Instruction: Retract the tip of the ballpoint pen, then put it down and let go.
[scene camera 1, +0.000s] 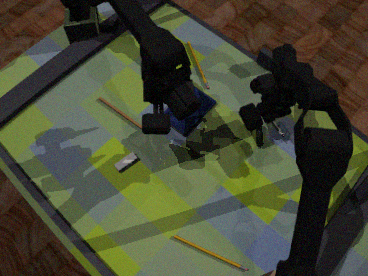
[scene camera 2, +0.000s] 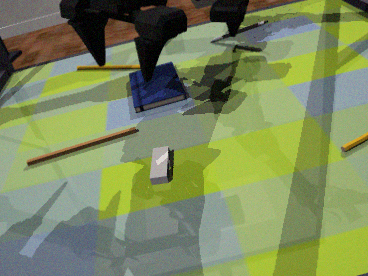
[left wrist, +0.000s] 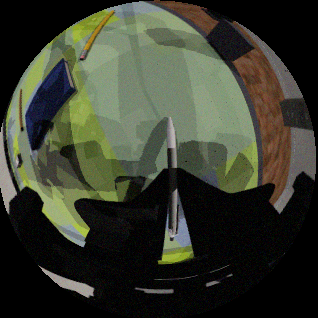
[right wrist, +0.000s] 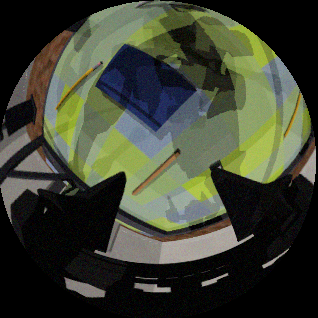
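A ballpoint pen with a pale tapered front end and a darker middle is between the fingers of my left gripper. This gripper is shut on the pen, and the pen lies nearly level, low over the mat. In the left wrist view the tapered end points away from the fingers and the clip end shows between them. Whether the writing tip is out is too small to tell. My right gripper is open and empty, above and beside the blue notebook.
The blue notebook lies near the middle. A brown stick and a white block lie nearby. Yellow pencils lie toward opposite sides of the checkered mat.
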